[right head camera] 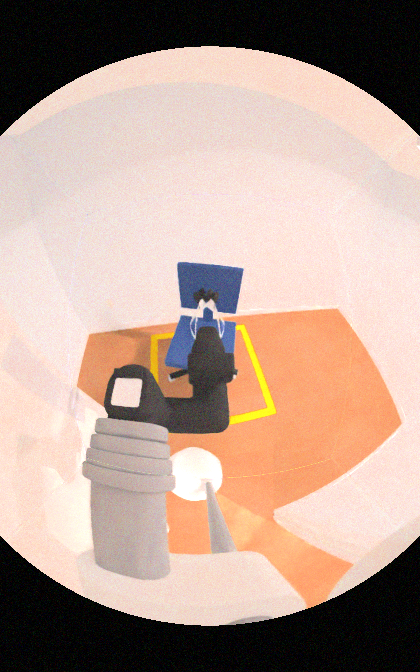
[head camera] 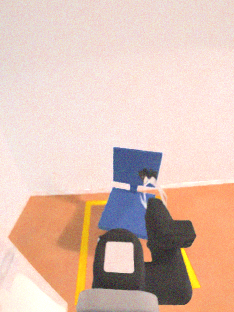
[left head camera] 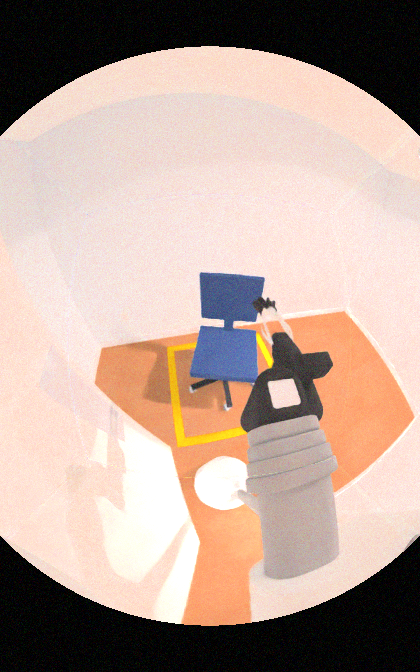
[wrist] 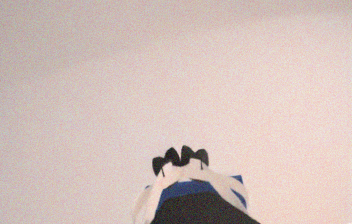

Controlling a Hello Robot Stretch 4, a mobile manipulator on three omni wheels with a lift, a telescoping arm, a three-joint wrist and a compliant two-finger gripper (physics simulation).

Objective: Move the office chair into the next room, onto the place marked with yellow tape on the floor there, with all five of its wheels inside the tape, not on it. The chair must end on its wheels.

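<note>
The blue office chair stands upright near the back wall, over the floor area marked with yellow tape. Two wheels at the front left and front show inside the tape in the left head view; the rear wheels are hidden by the seat and arm. My gripper is shut, with its tips together and no object held. It is in front of the backrest, at its lower right in the left head view. Whether it touches the backrest is unclear. Blue chair parts show behind the fingers in the wrist view.
A pale back wall rises close behind the chair. A pale wall edge stands at the left. Another low wall end is at the lower right. A round white shape is low in front of the tape.
</note>
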